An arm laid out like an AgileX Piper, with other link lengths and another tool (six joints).
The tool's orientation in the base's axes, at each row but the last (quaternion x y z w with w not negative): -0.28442, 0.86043, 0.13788, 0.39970; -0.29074, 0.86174, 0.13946, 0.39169; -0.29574, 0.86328, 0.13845, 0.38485; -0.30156, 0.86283, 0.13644, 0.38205; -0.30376, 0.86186, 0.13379, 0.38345; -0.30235, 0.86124, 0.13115, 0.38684; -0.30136, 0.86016, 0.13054, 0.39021; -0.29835, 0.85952, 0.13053, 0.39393; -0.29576, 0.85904, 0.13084, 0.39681; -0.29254, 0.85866, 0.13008, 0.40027; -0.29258, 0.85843, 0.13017, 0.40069; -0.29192, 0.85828, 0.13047, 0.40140
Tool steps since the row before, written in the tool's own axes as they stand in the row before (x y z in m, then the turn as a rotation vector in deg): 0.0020, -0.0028, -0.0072, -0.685, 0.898, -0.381; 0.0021, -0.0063, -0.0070, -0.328, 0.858, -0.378; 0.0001, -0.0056, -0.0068, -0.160, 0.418, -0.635; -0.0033, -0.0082, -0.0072, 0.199, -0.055, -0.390; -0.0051, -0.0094, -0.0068, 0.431, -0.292, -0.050; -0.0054, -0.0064, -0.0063, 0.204, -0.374, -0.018; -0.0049, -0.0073, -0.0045, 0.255, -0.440, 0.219; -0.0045, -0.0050, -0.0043, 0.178, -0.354, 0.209; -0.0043, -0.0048, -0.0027, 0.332, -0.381, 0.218; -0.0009, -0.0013, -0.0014, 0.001, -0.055, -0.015; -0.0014, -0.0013, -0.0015, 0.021, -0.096, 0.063; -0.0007, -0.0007, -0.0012, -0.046, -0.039, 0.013
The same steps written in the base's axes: -0.0037, -0.0063, 0.0031, -0.415, 0.801, 0.779; -0.0014, -0.0091, 0.0029, -0.576, 0.631, 0.506; -0.0006, -0.0076, 0.0044, -0.543, 0.097, 0.547; 0.0027, -0.0084, 0.0072, -0.295, -0.307, 0.114; 0.0046, -0.0083, 0.0084, -0.071, -0.432, -0.286; 0.0031, -0.0056, 0.0083, 0.117, -0.387, -0.137; 0.0044, -0.0058, 0.0067, 0.272, -0.351, -0.331; 0.0028, -0.0041, 0.0063, 0.252, -0.256, -0.268; 0.0035, -0.0033, 0.0051, 0.196, -0.335, -0.390; 0.0004, -0.0013, 0.0016, 0.024, -0.051, 0.010; 0.0006, -0.0012, 0.0021, 0.086, -0.056, -0.056; 0.0000, -0.0008, 0.0013, 0.055, -0.007, 0.027
